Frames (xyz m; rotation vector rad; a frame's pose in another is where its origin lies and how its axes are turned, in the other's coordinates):
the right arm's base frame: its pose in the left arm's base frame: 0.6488 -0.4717 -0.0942 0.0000 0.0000 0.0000
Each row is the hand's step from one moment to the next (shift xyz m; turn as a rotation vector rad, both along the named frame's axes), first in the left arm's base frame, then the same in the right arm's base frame.
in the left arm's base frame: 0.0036 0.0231 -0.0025 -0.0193 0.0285 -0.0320
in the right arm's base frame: 0.0036 0.0231 -0.0025 -0.0193 0.0285 -0.0320
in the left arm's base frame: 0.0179 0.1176 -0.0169 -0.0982 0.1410 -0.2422
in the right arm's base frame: 0.0179 0.1176 -0.0169 -0.0982 0.1410 -0.2422
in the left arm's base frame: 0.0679 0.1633 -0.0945 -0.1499 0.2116 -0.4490
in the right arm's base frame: 0.0679 0.1633 -0.0945 -0.1499 0.2116 -0.4490
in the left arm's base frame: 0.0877 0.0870 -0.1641 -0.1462 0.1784 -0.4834
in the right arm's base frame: 0.0877 0.0870 -0.1641 -0.1462 0.1784 -0.4834
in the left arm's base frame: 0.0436 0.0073 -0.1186 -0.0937 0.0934 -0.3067
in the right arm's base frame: 0.0436 0.0073 -0.1186 -0.0937 0.0934 -0.3067
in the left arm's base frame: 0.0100 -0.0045 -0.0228 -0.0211 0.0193 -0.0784
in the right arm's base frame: 0.0100 -0.0045 -0.0228 -0.0211 0.0193 -0.0784
